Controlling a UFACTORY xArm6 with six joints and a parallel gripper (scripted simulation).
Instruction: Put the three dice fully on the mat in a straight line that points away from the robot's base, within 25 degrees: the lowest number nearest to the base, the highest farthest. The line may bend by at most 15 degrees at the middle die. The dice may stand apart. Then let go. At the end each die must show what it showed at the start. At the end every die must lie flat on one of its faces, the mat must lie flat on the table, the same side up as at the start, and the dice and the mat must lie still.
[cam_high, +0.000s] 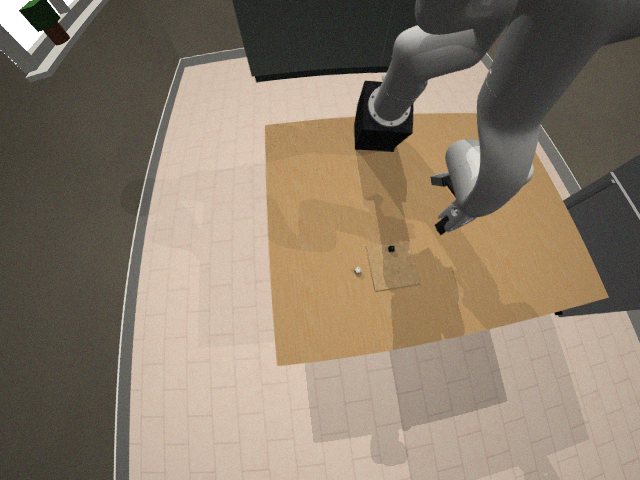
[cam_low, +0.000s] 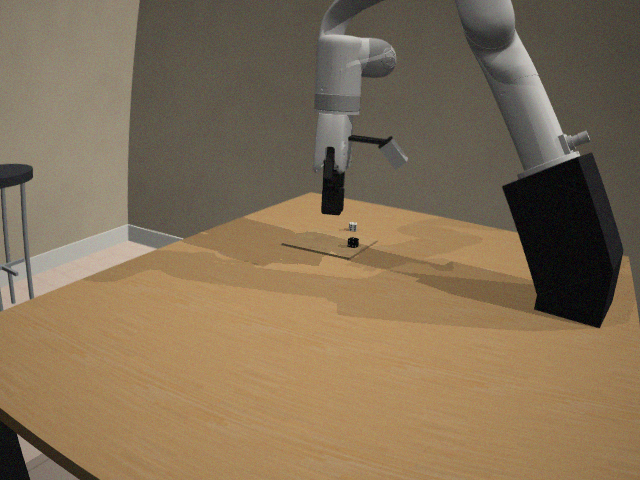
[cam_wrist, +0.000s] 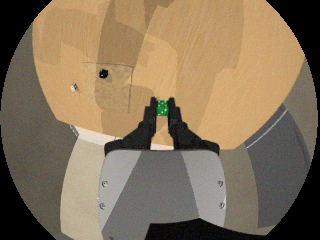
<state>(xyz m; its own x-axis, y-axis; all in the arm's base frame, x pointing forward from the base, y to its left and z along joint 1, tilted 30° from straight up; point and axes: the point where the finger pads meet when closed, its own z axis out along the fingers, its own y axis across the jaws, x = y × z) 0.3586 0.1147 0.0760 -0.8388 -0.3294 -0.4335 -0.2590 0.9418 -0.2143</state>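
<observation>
My gripper is now 130 mm to the left of the thin tan mat, 120 mm above it and 60 mm short of it. Round my hand: white die: 240 mm to the right, 110 mm below, 70 mm ahead; black die: 130 mm to the right, 110 mm below, 20 mm ahead; green die: 10 mm below.
</observation>
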